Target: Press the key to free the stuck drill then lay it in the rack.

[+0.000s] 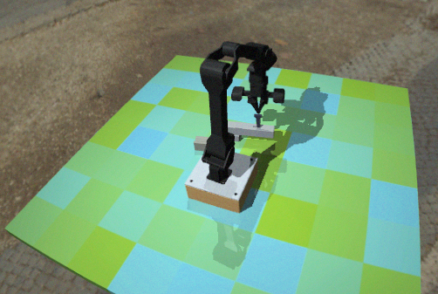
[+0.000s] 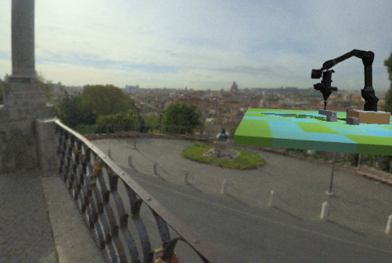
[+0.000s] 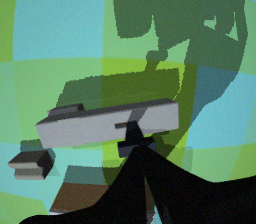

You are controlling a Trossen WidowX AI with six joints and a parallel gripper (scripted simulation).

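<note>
The dark key lies 4 cm below my gripper tip. From my gripper tip the other things lie so: rack: 18 cm to the left, 13 cm behind, 11 cm below; grey holder block: 9 cm below, 4 cm to the left, 1 cm behind; drill: 8 cm below, 5 cm to the left, 2 cm behind.
</note>
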